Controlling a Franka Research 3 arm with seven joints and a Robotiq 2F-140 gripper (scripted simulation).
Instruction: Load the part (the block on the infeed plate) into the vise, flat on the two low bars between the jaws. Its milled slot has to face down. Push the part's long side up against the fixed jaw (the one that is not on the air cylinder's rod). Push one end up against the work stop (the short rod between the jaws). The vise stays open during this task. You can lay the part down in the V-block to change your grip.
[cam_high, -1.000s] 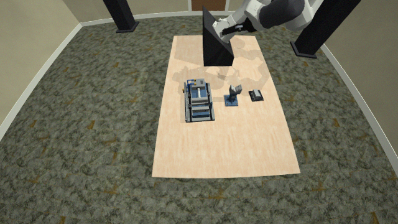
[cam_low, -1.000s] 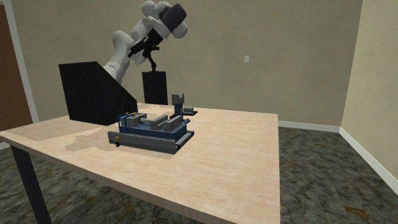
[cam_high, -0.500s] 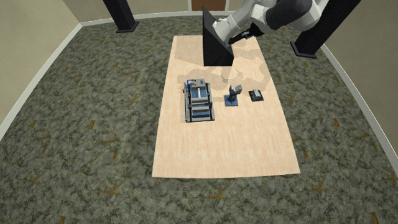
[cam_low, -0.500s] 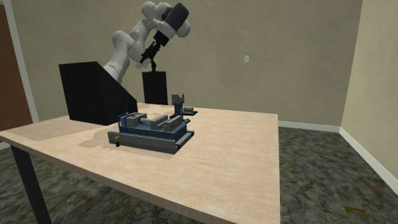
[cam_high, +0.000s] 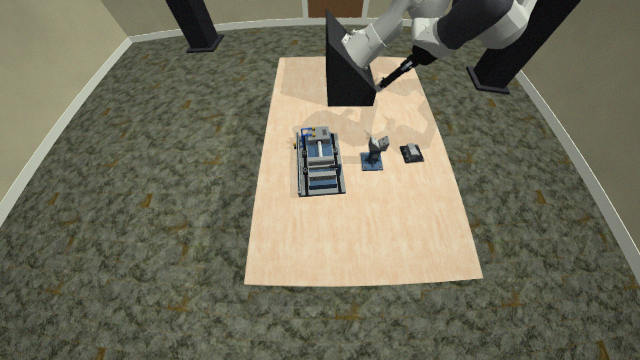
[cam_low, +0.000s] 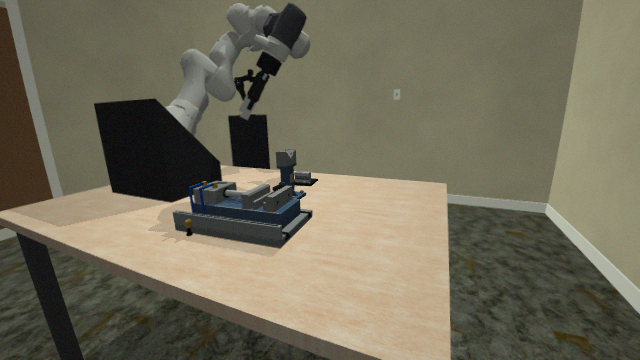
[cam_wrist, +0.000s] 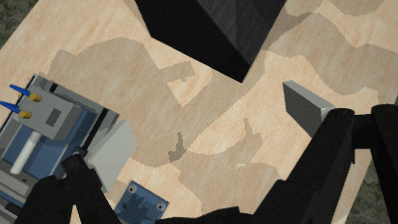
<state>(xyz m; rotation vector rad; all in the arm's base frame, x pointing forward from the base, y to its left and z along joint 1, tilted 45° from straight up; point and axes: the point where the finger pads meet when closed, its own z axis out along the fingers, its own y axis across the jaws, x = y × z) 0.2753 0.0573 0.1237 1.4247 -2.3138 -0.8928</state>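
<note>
Now: the grey part 260 mm below my hand, 150 mm to the left of it and 140 mm ahead of it. Also, from my hand: cylinder rod (250 mm to the right, 210 mm below, 210 mm ahead); then black infeed plate (280 mm below, 170 mm to the left, 140 mm ahead); then work stop (290 mm ahead, 190 mm to the right, 190 mm below).
</note>
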